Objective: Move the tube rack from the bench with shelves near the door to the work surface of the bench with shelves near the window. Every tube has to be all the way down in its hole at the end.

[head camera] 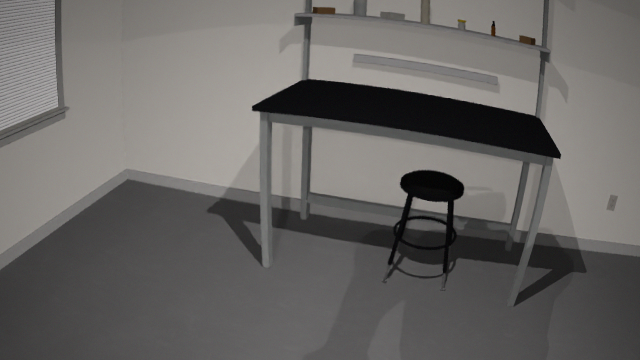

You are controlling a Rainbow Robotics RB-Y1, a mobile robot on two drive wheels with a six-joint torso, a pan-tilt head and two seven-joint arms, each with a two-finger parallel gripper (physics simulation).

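Places are measured from the robot's base along level axes (x ahead, y left, z up), in millimetres.
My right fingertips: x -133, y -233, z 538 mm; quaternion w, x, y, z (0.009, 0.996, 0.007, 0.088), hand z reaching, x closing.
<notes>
Behind a point stands the place of what it marks.
A bench with shelves (400, 107) @[x 2180, y -473, z 914 mm] stands against the far wall, with a black work surface and grey legs. A window (27, 60) @[x 2289, y 1828, z 1242 mm] with blinds is on the wall at the left, to the left of this bench. A shelf (430, 25) @[x 2297, y -645, z 1371 mm] runs above the work surface. The tube rack does not show in the head view. Neither my left gripper nor my right gripper shows.
A black round stool (432, 185) @[x 2031, y -648, z 560 mm] stands at the front of the bench, right of its middle, its seat below the bench top. Small boxes and bottles stand on the shelf. Bench legs (266, 200) @[x 2109, y 181, z 419 mm] (531, 235) @[x 1659, y -1144, z 458 mm] reach the floor at the left and right.
</notes>
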